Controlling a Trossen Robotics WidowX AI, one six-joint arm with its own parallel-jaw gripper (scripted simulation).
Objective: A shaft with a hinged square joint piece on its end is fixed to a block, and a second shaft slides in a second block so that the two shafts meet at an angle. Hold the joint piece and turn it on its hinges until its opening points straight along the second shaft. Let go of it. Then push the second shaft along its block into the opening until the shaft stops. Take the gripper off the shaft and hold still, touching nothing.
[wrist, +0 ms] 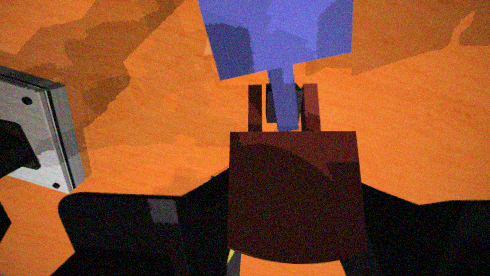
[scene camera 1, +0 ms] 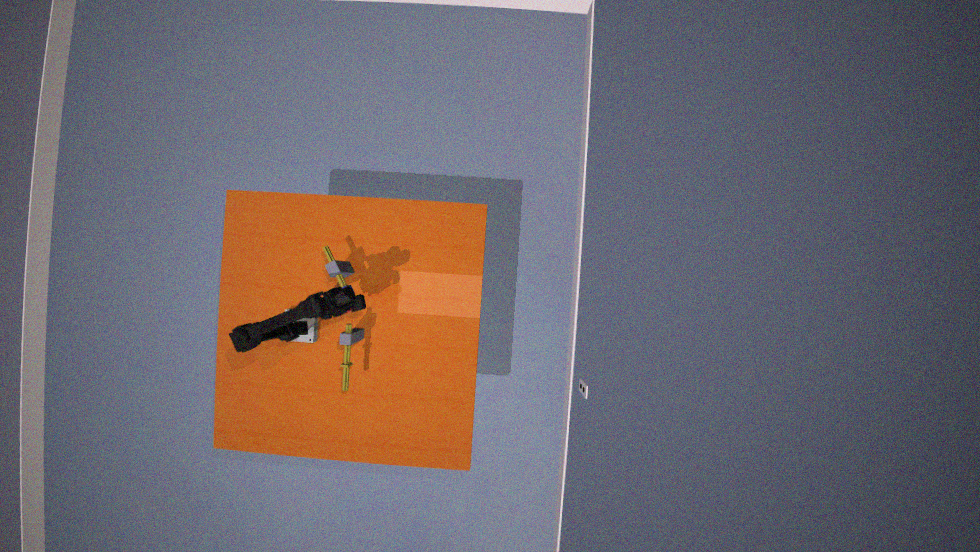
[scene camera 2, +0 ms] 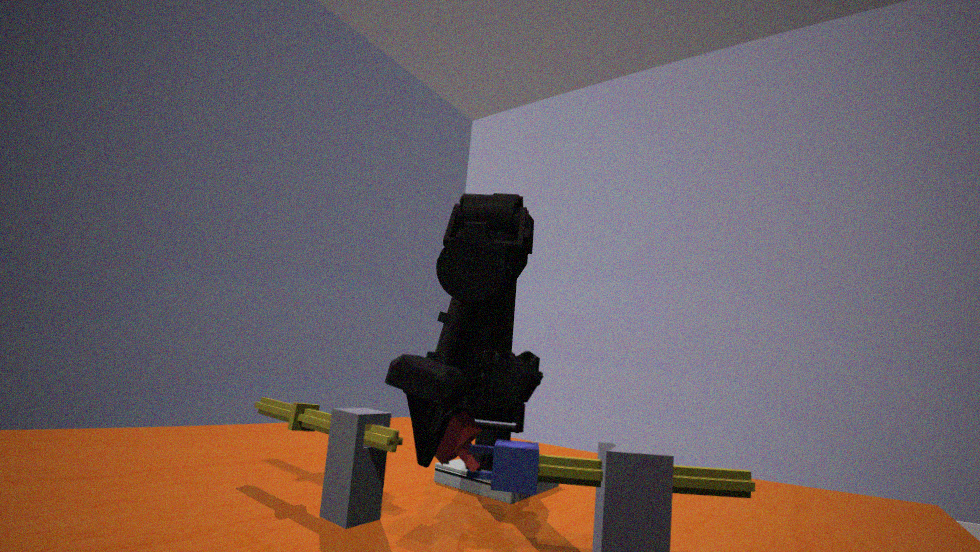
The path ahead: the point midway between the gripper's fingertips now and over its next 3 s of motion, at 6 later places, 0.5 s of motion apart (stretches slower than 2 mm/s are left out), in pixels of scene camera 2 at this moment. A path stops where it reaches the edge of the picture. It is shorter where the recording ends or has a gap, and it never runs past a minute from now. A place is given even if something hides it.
My gripper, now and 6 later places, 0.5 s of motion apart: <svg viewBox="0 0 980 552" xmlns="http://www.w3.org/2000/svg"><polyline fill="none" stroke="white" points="431,462 434,469 438,479 441,482 437,472 434,450 436,410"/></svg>
